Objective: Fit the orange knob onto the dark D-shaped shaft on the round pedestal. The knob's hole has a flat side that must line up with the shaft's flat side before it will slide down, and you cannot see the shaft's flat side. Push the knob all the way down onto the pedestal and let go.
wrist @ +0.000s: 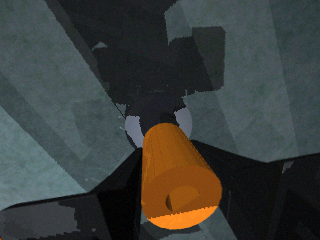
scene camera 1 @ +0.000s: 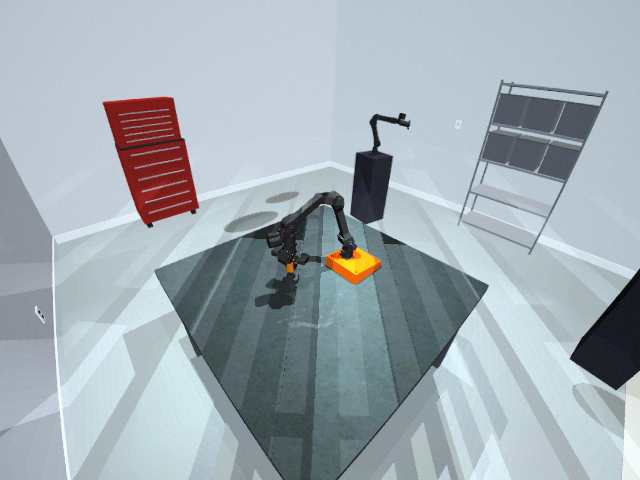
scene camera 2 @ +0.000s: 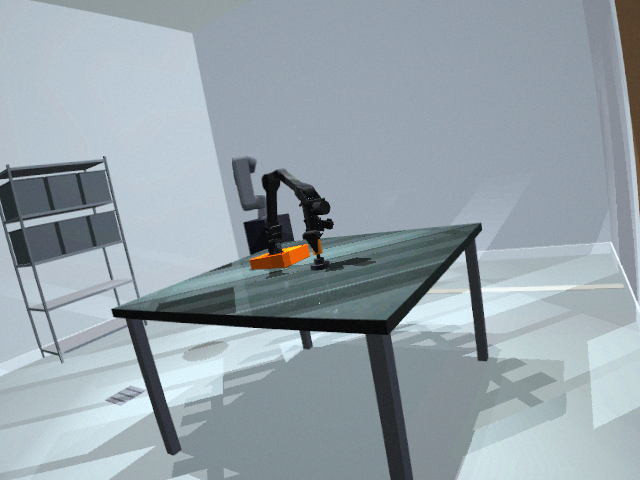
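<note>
My gripper (wrist: 166, 148) carries an orange knob (wrist: 178, 187). A dark pedestal (wrist: 154, 108) is here in the scene as well.
</note>
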